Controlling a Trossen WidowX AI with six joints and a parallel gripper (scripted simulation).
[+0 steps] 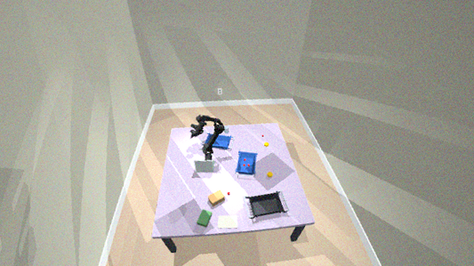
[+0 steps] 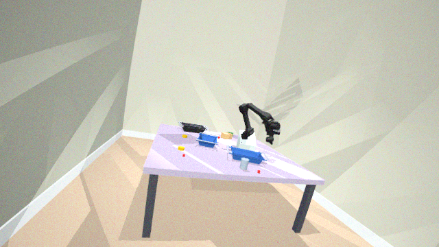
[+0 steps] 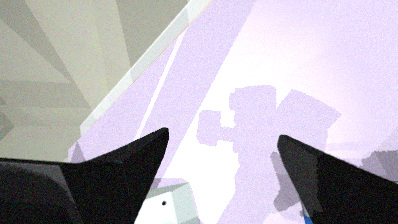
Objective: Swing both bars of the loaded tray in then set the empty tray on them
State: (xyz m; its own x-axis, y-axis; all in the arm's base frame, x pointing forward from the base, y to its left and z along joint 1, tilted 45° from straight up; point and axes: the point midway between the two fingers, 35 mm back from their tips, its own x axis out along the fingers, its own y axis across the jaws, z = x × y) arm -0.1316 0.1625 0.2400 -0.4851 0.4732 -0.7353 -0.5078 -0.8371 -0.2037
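The grey cylinder is 37 cm ahead of my gripper tip, 25 cm to the left of it and 13 cm below it. Also, from my gripper tip: orange block: 64 cm to the right, 19 cm ahead, 14 cm below; then blue tray: 26 cm ahead, 12 cm below, 5 cm to the left; then green block: 80 cm to the right, 15 cm below, 9 cm ahead.
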